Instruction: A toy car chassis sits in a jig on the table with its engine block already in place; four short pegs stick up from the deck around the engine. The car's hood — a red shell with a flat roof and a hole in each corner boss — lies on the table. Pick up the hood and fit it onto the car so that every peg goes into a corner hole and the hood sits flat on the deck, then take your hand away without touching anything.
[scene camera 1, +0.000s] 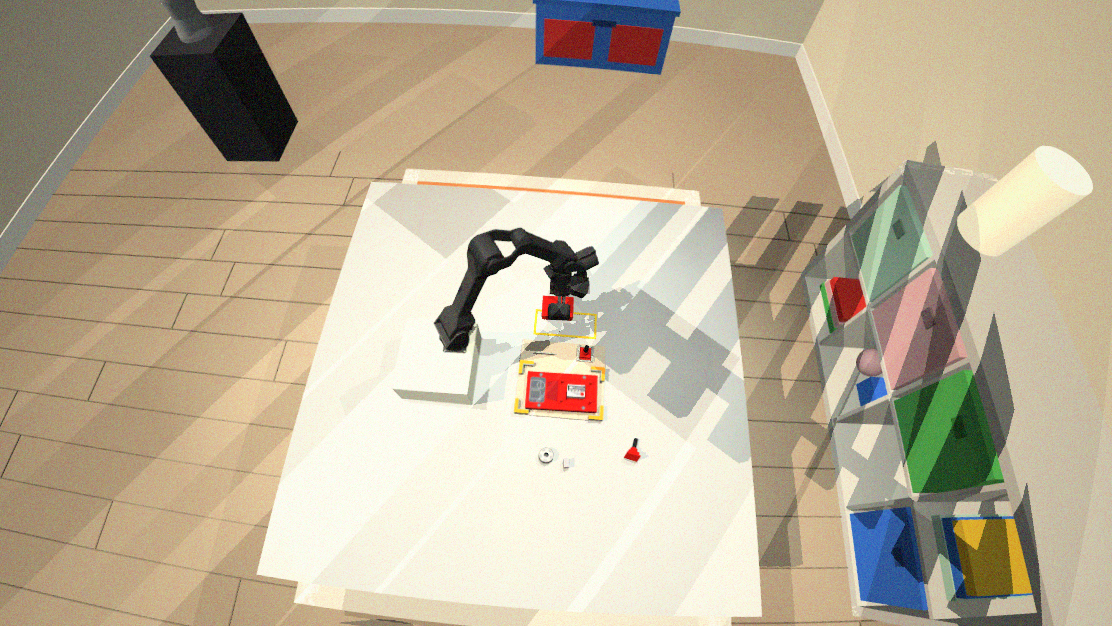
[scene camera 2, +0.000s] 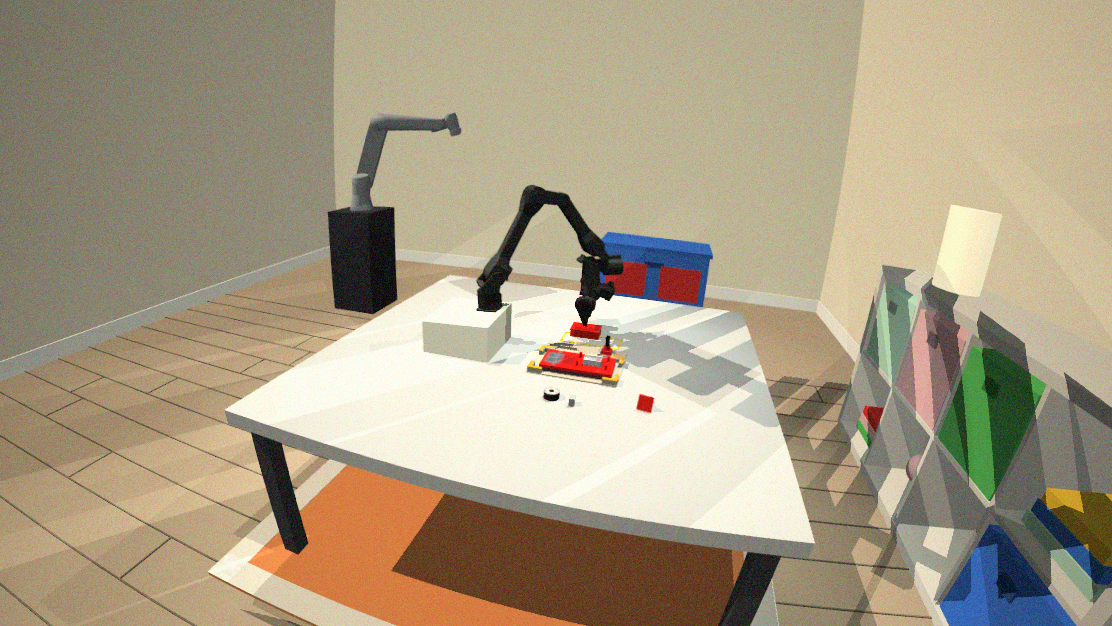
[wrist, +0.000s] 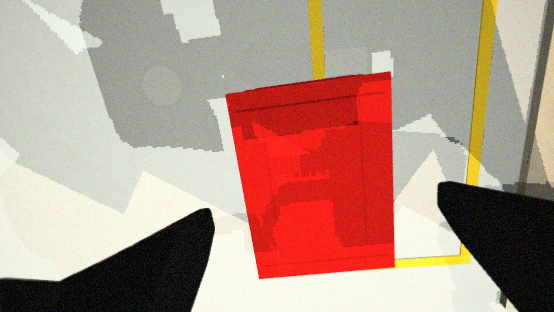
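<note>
A red hood (wrist: 315, 159) is visible. My gripper (scene camera 1: 558, 303), open and holding nothing, is visible also in scene camera 2 (scene camera 2: 586, 321) and the wrist view (wrist: 321, 206).
</note>
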